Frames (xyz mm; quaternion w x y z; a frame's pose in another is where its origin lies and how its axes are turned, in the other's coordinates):
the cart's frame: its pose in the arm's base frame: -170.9 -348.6 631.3 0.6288 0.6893 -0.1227 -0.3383
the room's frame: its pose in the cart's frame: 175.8 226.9 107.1 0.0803 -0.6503 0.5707 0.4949
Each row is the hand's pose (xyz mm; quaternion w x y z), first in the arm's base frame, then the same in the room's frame.
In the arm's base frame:
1: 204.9 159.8 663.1 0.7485 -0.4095 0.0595 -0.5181
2: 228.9 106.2 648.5 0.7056 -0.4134 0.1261 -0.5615
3: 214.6 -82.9 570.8 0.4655 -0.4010 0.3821 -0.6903
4: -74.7 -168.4 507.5 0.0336 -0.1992 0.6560 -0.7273
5: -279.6 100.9 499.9 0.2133 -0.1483 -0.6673 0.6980
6: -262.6 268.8 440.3 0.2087 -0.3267 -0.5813 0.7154
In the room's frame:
1: 699.4 -103.5 354.6 0.3456 0.0177 0.2326 -0.9089
2: 670.7 -136.3 312.6 0.3041 0.0551 0.3033 -0.9014
3: 567.4 -153.6 136.4 0.1059 0.1934 0.5676 -0.7932
4: 486.1 117.4 14.2 0.2164 -0.4185 -0.7552 0.4558
5: 663.3 369.4 154.6 0.4549 -0.6198 -0.6057 0.2050
6: 832.9 387.4 208.7 0.5210 -0.7048 -0.4385 0.1989

